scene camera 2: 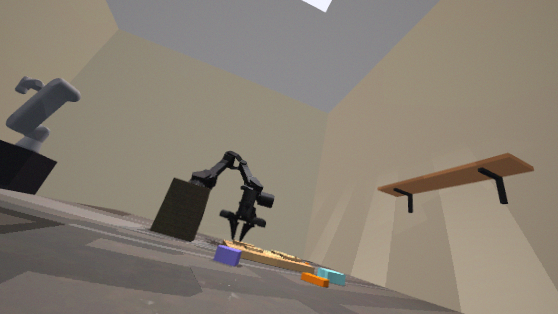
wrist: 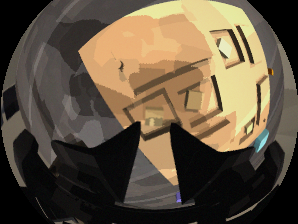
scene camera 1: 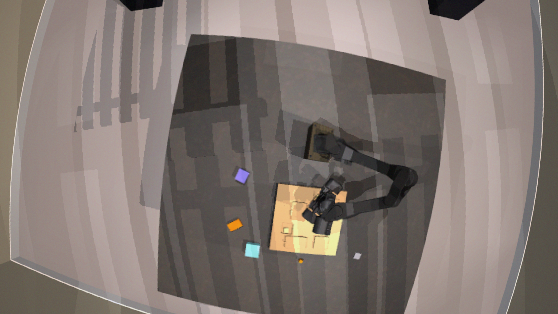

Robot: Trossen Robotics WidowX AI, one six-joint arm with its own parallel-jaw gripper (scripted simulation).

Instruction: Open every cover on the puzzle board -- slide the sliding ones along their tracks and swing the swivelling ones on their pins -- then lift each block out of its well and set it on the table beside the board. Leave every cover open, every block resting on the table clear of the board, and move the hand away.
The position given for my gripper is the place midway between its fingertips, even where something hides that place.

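Observation:
I can see my gripper (scene camera 2: 236, 240), (wrist: 155, 126). There is a puzzle board as well, and I find that puzzle board (scene camera 1: 298, 226), (scene camera 2: 268, 258), (wrist: 230, 85) in the scene with my gripper.

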